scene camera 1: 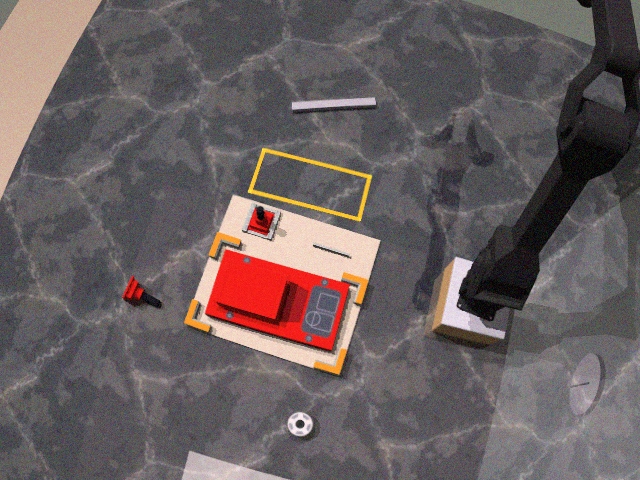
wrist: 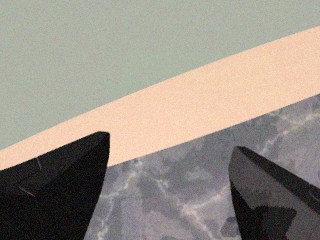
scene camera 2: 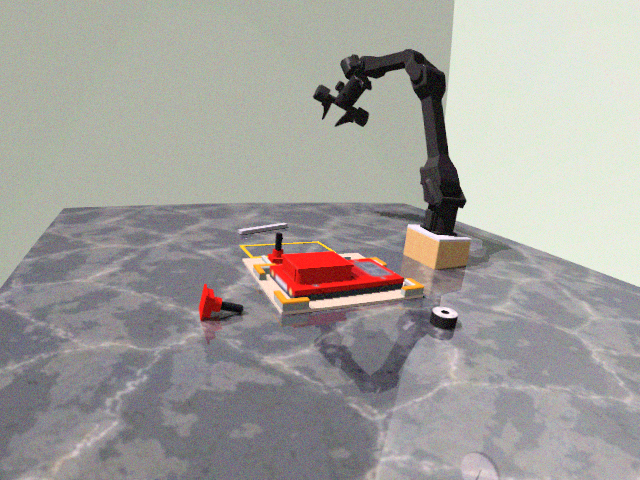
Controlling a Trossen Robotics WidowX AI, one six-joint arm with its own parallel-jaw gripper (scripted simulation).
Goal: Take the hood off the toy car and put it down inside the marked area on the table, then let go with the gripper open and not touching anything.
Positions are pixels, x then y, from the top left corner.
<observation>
A grey bar [scene camera 1: 305,106] is 1.05 m from the lens.
</observation>
